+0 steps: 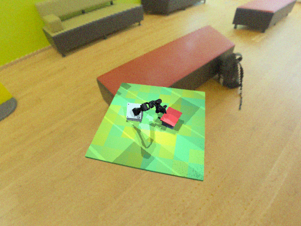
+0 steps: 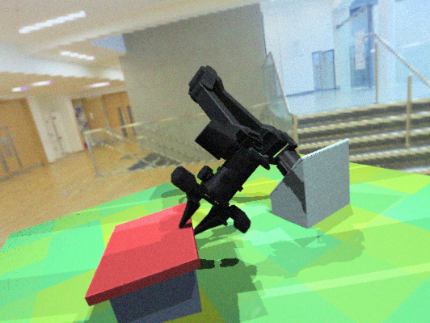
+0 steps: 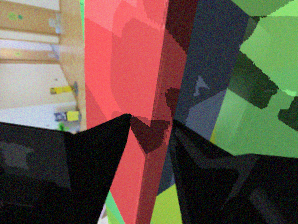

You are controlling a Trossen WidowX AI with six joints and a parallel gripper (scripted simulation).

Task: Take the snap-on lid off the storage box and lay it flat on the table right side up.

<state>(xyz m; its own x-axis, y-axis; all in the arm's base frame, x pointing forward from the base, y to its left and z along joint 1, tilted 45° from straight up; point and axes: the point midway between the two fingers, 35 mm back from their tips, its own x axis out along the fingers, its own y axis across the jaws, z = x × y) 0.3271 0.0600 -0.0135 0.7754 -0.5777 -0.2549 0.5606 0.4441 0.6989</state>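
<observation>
Now: the red lid 7 cm ahead of my gripper tip and 2 cm to the right of it. Round my gripper tip: storage box 7 cm ahead, 2 cm to the right, 6 cm below.
</observation>
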